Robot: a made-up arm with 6 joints.
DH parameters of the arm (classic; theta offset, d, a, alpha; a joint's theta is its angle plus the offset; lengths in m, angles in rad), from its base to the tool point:
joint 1: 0 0.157 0 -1.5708
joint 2: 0.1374 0 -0.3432 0
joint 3: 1.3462 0 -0.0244 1.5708
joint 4: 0 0.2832 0 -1.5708
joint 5: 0 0 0.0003 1.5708
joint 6: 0 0.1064 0 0
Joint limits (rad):
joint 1: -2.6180..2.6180
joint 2: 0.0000..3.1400
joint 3: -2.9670..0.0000
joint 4: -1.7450..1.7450
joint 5: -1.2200..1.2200
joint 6: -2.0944..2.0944
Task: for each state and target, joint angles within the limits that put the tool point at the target. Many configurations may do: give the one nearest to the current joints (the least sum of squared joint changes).
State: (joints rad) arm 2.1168 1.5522 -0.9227 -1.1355 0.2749 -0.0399
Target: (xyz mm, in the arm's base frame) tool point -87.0 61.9 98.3
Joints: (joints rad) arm 2.5299 1.6979 -0.0219 -1.1326 0.0046 -0.0399
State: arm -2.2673 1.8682 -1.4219 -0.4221 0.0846 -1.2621
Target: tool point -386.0 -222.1 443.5
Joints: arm -2.6044 1.6097 -1.3645 -0.4318 0.1485 -1.2621
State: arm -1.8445 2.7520 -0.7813 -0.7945 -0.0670 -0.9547
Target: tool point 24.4 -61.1 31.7
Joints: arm -1.6441 2.4355 -0.0214 -0.9404 -0.3447 -0.9547
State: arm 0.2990 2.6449 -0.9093 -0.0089 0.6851 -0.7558
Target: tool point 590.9 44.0 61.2
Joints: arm 0.0759 2.5282 -1.7533 -0.0252 0.3571 -0.7558
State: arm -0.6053 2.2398 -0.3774 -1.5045 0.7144 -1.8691
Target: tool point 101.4 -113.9 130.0
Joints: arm -0.3043 1.7484 -0.1287 -1.4011 0.8400 -1.8691
